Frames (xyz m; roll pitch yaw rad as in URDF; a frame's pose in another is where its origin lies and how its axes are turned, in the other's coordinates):
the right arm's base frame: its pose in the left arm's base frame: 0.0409 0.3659 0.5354 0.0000 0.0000 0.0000
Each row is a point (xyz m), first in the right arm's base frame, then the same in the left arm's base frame.
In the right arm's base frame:
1: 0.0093 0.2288 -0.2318
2: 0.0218 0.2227 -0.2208
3: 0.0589 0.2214 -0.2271
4: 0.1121 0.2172 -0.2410
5: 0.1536 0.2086 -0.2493
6: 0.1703 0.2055 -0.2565
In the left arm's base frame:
1: 0.0502 0.5947 0.3036
2: 0.0627 0.5886 0.3146
3: 0.0998 0.5873 0.3083
4: 0.1530 0.5831 0.2944
5: 0.1945 0.5745 0.2861
6: 0.2112 0.5714 0.2789

